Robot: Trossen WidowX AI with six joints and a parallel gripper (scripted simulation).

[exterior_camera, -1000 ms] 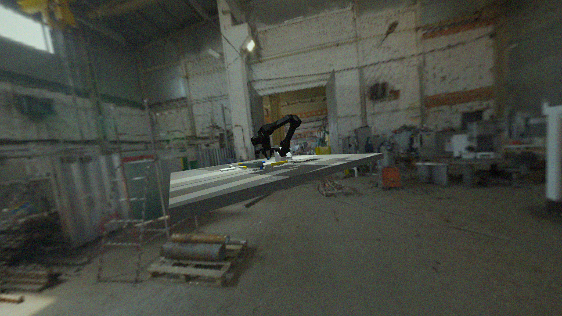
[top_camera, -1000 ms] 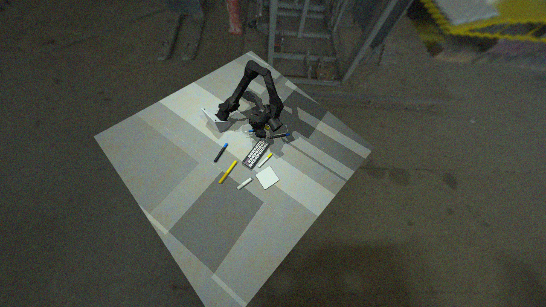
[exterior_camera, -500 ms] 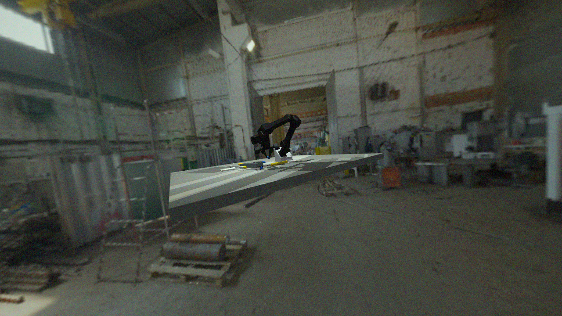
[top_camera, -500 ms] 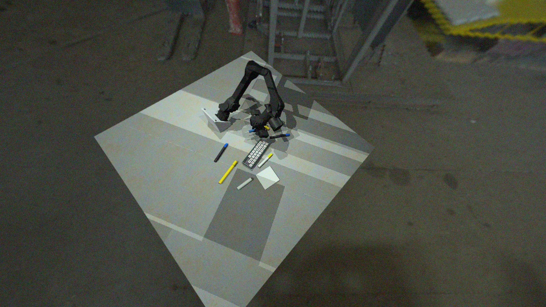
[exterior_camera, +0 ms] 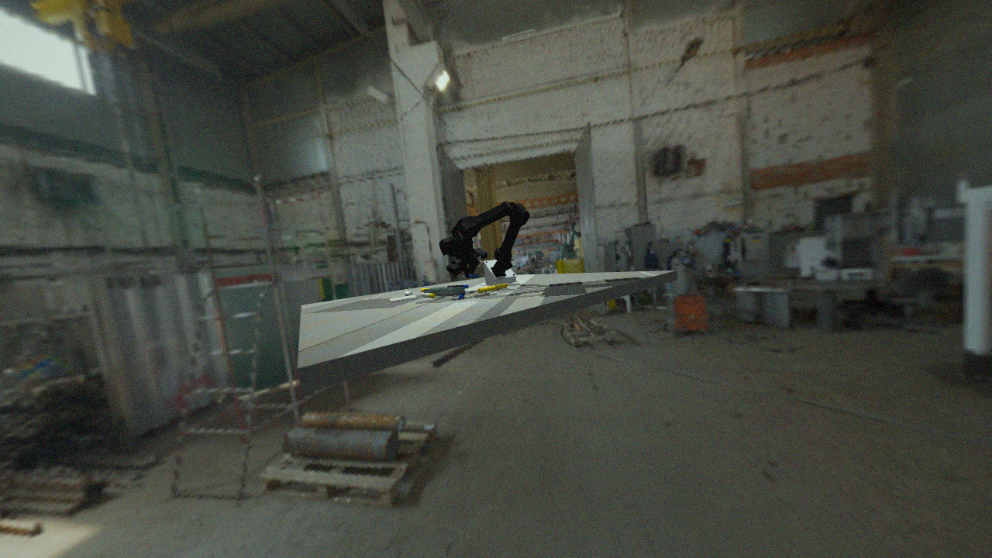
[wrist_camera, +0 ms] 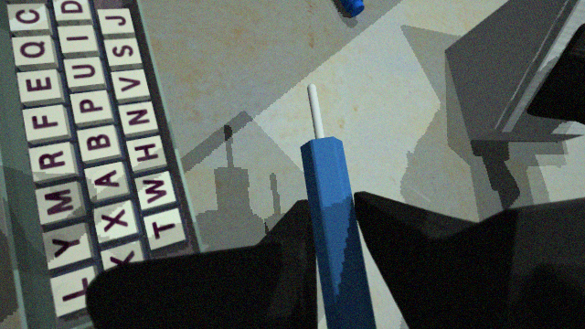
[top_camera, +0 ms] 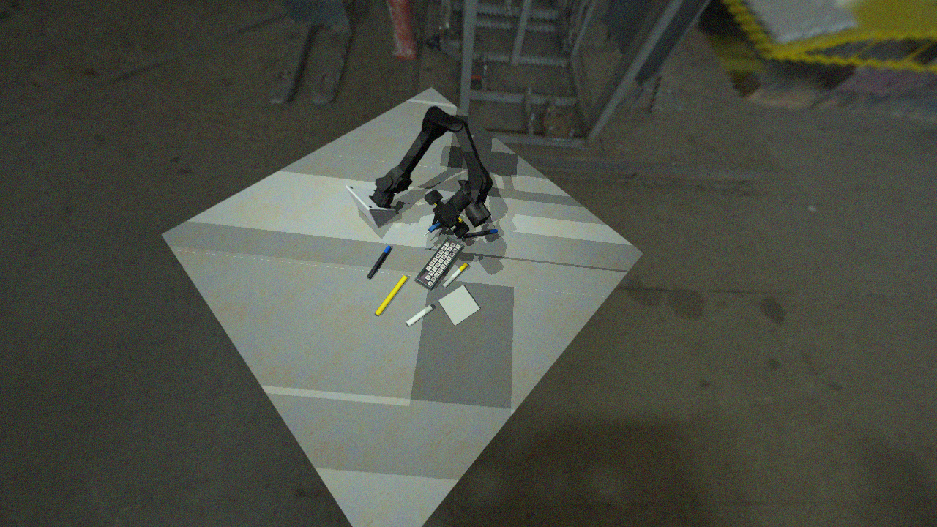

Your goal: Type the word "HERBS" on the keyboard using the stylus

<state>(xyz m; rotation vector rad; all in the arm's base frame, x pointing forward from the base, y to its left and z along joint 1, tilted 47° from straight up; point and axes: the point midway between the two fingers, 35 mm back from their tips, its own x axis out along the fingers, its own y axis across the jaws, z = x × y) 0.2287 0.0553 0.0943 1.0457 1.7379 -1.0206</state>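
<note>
Now: the blue stylus 1 cm to the right of my gripper tip. From my gripper tip the other things lie so: yellow stick (9 cm ahead, 27 cm to the right, 6 cm below); then thin grey tip (5 cm to the right); then white-and-yellow pen (18 cm ahead, 4 cm to the right, 6 cm below).
</note>
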